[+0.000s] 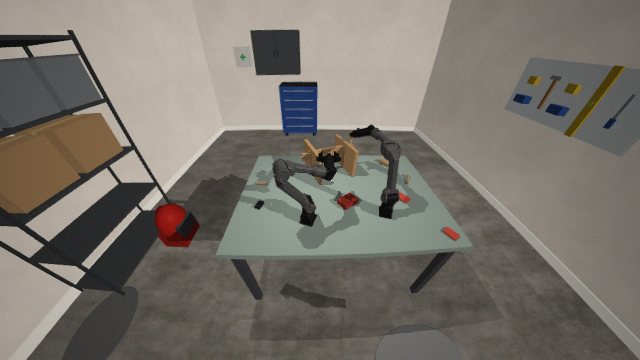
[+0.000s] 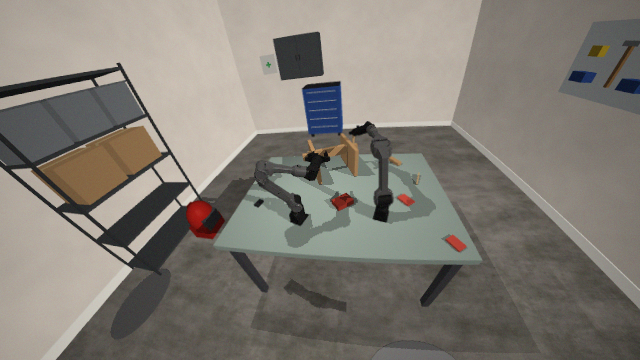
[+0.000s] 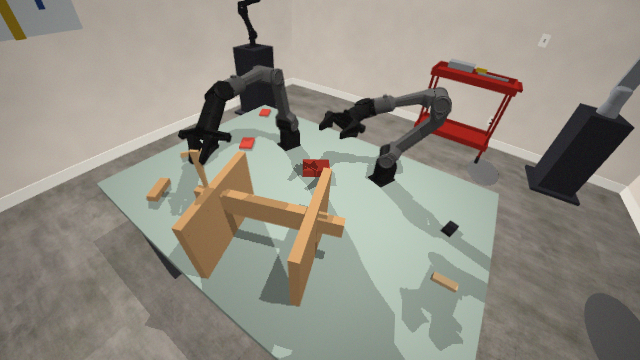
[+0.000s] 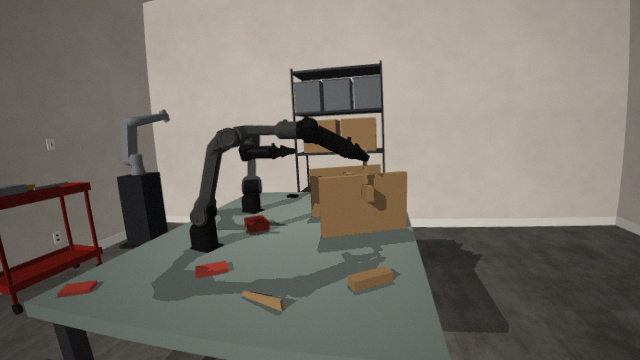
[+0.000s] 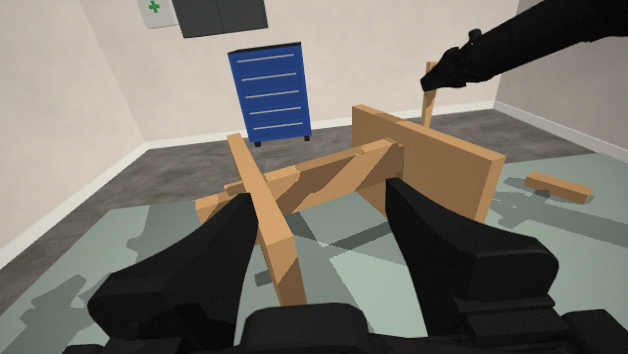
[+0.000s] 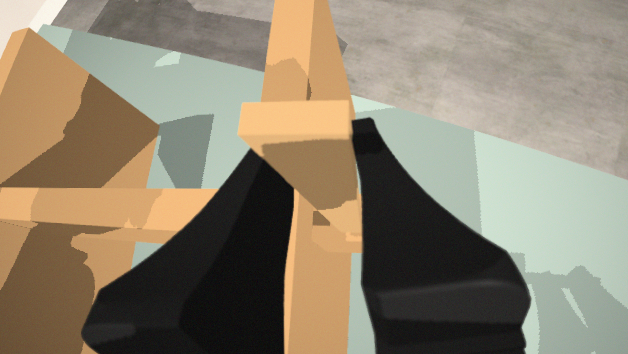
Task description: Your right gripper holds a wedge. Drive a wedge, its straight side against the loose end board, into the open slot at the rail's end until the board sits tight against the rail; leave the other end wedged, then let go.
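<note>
My right gripper is shut on a tan wedge, held upright with its thick end up. The wedge's narrow end is at the short rail stub outside the loose end board; how deep it sits in the slot is hard to tell. The rail runs to the other end board, where a small wedge shows outside it. My left gripper is open and empty, on the robots' side of the assembly.
On the table lie a loose wedge, a wooden block, a small wooden piece, a black block, a red block and two flat red pieces.
</note>
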